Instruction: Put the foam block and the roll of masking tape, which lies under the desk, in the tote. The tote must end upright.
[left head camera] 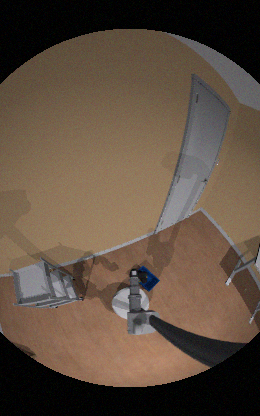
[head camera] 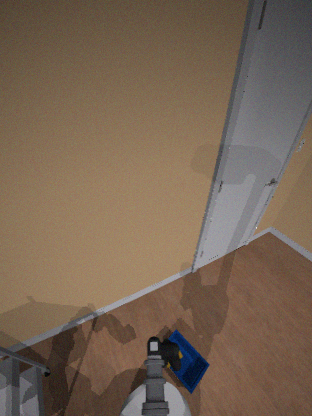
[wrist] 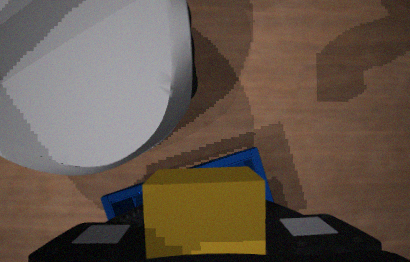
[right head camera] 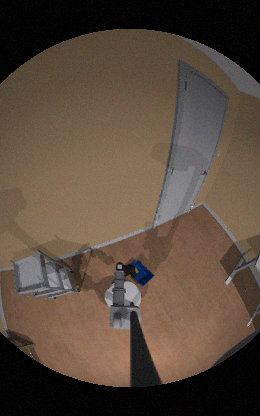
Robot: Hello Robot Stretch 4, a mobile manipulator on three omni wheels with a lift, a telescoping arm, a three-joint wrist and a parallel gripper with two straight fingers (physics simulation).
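Frame: origin at the robot's base, x ahead, y left, z up, level; centimetres.
Seen in the pictures: gripper, fingertip midpoint: [wrist: 204,214].
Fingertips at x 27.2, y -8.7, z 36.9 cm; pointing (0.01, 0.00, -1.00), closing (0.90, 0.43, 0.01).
Offsets run from my fingertips to a thing's top centre. "spot": to the spot under its first point.
My gripper [head camera: 172,354] [left head camera: 143,276] [right head camera: 130,270] [wrist: 204,214] is shut on the yellow foam block {dx +0.6, dy -1.2, dz +4.6 cm} [head camera: 180,356] [right head camera: 137,271] [wrist: 205,215], which sits between the two dark fingers in the wrist view. The blue tote {dx +3.8, dy -11.2, dz -27.8 cm} [head camera: 193,368] [left head camera: 150,281] [right head camera: 145,274] [wrist: 225,162] stands upright on the floor with its open top up. The gripper and block are above it, over its near left part in the head view. In the wrist view they hide much of the tote. The roll of masking tape does not show in these views.
My round white base [wrist: 100,85] [left head camera: 122,304] is close beside the tote. A grey shelved unit {spot: dx -24.7, dy +91.8, dz +26.5 cm} [left head camera: 35,285] [right head camera: 30,275] stands at the left by the wall. A white-legged piece of furniture [left head camera: 233,275] [right head camera: 234,273] stands at the right edge. A grey door [head camera: 270,100] is beyond the tote.
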